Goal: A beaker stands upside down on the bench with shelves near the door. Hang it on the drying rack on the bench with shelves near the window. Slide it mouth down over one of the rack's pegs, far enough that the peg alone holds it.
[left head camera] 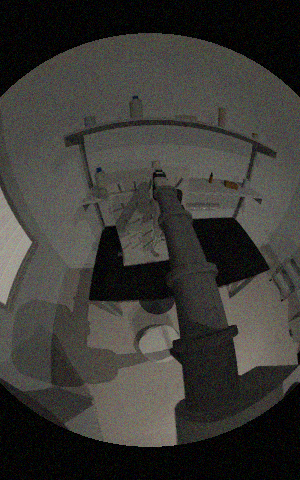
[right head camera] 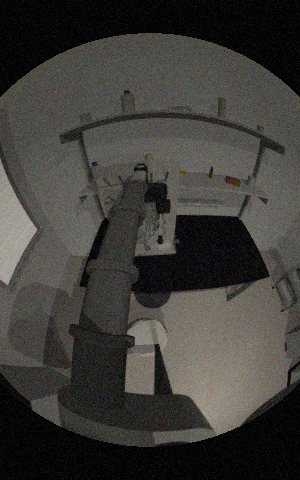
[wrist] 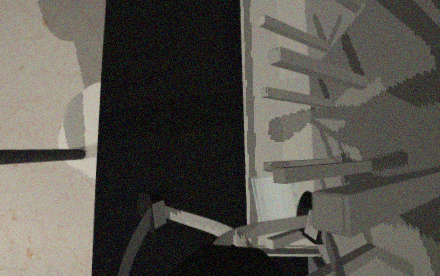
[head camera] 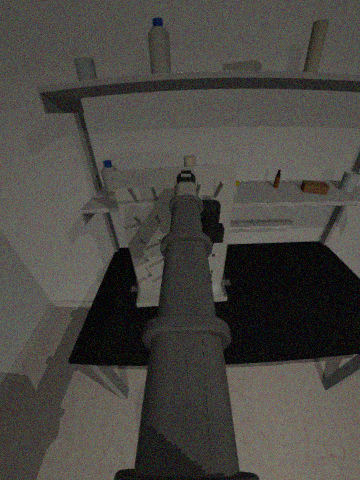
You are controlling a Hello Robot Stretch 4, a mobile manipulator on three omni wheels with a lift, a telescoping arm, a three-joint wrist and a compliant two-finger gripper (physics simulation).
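Frame: origin at the robot's base, x ahead, y left, z up, level; centimetres.
Seen in the pictures: gripper, fingertip midpoint: [right head camera: 159, 235] [wrist: 235, 203]; robot's base, origin of the base link: [left head camera: 159, 342] [right head camera: 147, 336].
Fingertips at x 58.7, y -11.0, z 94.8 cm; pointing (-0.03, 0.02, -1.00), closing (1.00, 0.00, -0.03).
Offsets run from my fingertips to a thing's top centre. "pt": to the spot under its first point. Level surfaces: height alone.
The drying rack, a pale pegged board @[dz -21.3 cm] [head camera: 145, 295] [left head camera: 145, 257] [wrist: 257, 55], stands on the black bench @[dz -21.7 cm] [head camera: 295, 290] [wrist: 165, 100], partly behind my arm. My gripper [right head camera: 154, 242] [wrist: 235, 203] is open in front of the rack's lower part, its fingertips apart, with black bench visible between them in the wrist view. A pale bluish, glass-like shape @[dx +6.0, dy -2.8, dz -14.3 cm] [wrist: 270, 197] shows by the rack's edge, just below a peg [wrist: 300, 172] and partly behind the right finger. It may be the beaker; I cannot tell whether it hangs on a peg. I see no beaker held between the fingers.
Shelves [head camera: 200, 84] run above the bench, holding a blue-capped bottle @[pt dx +30.0, dy +15.5, dz +78.1 cm] [head camera: 160, 50], a small brown bottle @[pt dx +37.8, dy -39.4, dz +28.0 cm] [head camera: 277, 180] and an orange-brown box @[pt dx +30.1, dy -55.7, dz +27.0 cm] [head camera: 315, 187]. A round white stool seat [left head camera: 157, 340] [right head camera: 147, 336] stands in front of the bench. A bright window is at the left.
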